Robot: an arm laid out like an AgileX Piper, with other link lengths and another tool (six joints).
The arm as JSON. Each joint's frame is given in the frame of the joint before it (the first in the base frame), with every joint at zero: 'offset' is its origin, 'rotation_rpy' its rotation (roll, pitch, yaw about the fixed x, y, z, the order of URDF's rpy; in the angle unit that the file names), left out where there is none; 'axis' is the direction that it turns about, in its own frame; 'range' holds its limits. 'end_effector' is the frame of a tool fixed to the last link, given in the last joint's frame.
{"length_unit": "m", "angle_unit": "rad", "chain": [
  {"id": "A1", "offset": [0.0, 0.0, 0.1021], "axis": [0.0, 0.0, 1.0], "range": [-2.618, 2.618]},
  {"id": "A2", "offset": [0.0, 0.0, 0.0], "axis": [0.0, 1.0, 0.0], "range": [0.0, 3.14]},
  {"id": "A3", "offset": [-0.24, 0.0, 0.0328], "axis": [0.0, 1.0, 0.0], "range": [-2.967, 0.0]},
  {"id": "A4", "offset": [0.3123, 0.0, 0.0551], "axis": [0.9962, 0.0, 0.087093], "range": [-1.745, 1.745]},
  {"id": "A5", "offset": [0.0, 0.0, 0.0], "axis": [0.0, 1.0, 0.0], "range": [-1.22, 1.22]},
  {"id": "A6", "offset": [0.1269, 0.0, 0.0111], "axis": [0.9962, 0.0, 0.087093], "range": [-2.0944, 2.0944]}
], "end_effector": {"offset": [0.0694, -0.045, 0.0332], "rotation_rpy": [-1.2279, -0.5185, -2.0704]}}
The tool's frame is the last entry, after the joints.
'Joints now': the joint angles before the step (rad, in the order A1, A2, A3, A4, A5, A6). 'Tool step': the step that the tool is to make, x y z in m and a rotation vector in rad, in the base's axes. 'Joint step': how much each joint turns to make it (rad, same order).
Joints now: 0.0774, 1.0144, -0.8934, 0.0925, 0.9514, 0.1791
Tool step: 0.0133, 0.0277, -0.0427, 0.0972, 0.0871, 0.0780
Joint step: 0.0001, 0.1207, 0.0094, 0.1660, -0.0346, -0.1184
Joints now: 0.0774, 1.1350, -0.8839, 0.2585, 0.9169, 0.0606
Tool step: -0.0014, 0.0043, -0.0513, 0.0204, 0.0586, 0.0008
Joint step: -0.0002, 0.0711, 0.0869, 0.0536, -0.0951, -0.0459
